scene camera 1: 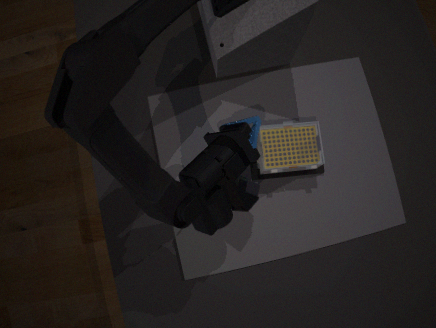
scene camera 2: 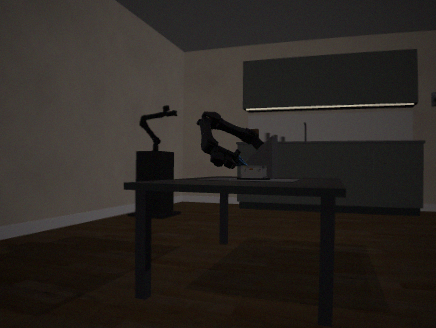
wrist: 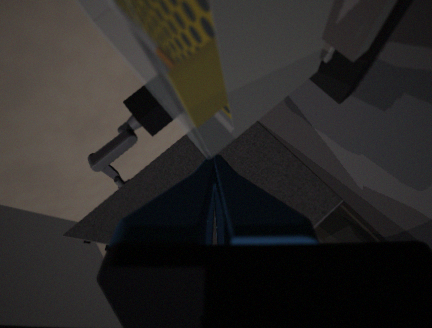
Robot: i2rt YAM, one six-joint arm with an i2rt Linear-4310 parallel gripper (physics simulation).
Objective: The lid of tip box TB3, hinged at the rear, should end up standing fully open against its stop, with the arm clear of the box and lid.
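The tip box, with a yellow perforated rack inside clear walls, sits on the pale mat. Its clear lid appears to lie down over the rack; no upright lid panel can be made out, and its exact angle is hard to tell in the dim light. My gripper is shut and empty. Its blue fingertips are at the box's upper left corner in the first scene view. In the wrist view they meet the clear lower corner in the picture; whether they touch it is unclear.
My dark arm reaches over the left part of the mat. A grey speckled block stands beyond the mat's upper edge. The box stands on a dark table. A second arm stands on a black cabinet farther back.
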